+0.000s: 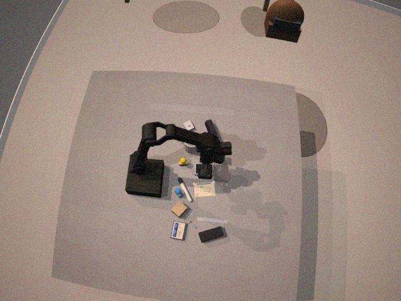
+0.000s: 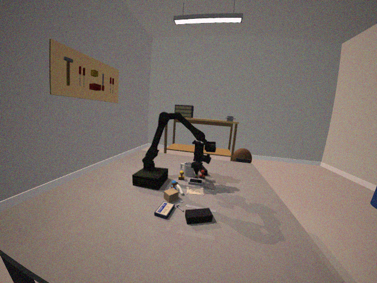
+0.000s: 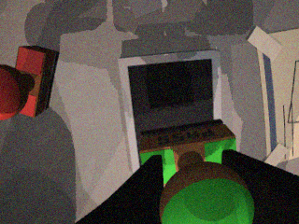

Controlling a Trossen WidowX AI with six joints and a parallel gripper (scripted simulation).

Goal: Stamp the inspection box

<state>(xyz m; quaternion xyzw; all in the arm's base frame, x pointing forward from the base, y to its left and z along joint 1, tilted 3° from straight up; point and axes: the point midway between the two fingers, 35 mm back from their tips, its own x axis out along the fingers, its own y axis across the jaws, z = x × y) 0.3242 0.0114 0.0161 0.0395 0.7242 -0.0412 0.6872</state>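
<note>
My gripper tip is 60 mm above the dark ink pad. From my gripper tip the other things lie so: inspection card: 100 mm to the right, 70 mm below; then marker: 110 mm behind, 80 mm to the right, 60 mm below; then red stamp: 40 mm ahead, 80 mm to the left, 50 mm below.
</note>
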